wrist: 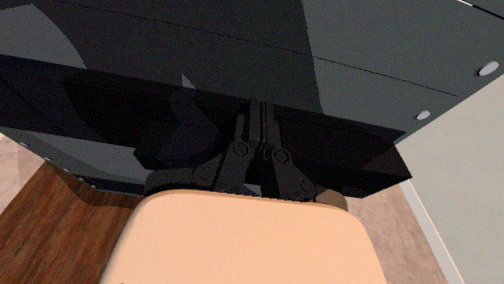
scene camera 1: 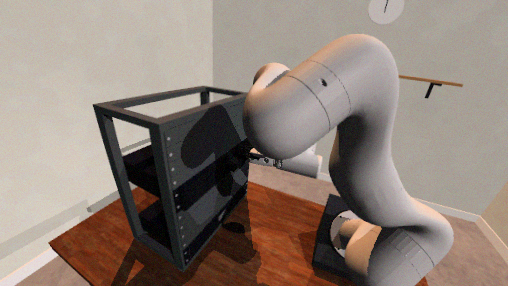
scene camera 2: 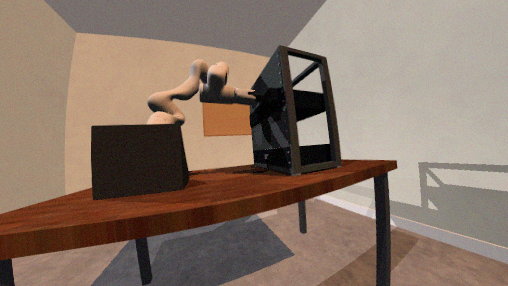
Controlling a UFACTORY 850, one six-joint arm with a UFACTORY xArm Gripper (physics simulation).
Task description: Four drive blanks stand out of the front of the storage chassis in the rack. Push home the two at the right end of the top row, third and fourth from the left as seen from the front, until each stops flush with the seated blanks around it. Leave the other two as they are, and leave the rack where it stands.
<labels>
rack: wrist 108,99; scene camera 1; scene camera 2
same spot on rack: (scene camera 2: 273,122) = (scene camera 1: 237,170)
</labels>
